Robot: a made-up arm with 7 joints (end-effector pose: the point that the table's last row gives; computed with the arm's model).
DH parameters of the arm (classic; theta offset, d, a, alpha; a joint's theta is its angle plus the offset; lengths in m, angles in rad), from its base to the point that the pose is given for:
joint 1: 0 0.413 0 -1.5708
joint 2: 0 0 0 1.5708
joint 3: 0 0.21 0.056 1.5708
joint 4: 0 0 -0.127 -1.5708
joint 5: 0 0.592 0 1.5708
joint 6: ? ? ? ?
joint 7: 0 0 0 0
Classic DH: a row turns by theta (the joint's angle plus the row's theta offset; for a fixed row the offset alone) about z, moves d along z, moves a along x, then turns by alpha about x.
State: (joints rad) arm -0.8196 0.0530 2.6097 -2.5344 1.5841 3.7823 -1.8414
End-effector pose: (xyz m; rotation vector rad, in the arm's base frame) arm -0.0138 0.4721 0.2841 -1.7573 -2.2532 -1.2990
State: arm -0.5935 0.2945 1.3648 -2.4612 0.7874 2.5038 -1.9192
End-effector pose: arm 0.4410 0.4203 0.1826 -1.3066 -2.0655 -0.3922
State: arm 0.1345 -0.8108 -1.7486 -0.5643 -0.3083 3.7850 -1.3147
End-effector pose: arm -0.5294 -0.2290 0.9416 0.0756 -0.6165 -0.0494
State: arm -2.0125 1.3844 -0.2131 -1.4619 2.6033 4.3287 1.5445
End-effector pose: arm -0.3089 -0.3412 -0.0241 -2.0910 0.1063 0.3715
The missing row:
joint 6: 0 0 0.116 1.5708
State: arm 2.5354 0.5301 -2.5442 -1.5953 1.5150 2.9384 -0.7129
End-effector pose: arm 0.4670 0.0238 1.0104 -1.5673 0.1271 -2.0732
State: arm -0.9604 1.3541 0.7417 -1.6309 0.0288 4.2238 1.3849
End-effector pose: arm 0.5597 -0.1473 0.0897 -0.3824 1.8990 -1.1360
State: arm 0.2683 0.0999 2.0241 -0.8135 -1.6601 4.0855 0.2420
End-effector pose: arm -0.2095 0.2238 1.0705 1.1264 -0.5786 -1.6085
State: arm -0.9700 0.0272 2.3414 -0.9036 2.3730 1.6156 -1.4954
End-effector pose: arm 0.1212 0.5077 1.1677 0.5043 -0.7900 -0.3995
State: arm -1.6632 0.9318 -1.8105 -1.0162 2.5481 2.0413 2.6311
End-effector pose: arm -0.6150 -0.3618 0.9368 1.4018 0.5885 -0.9842
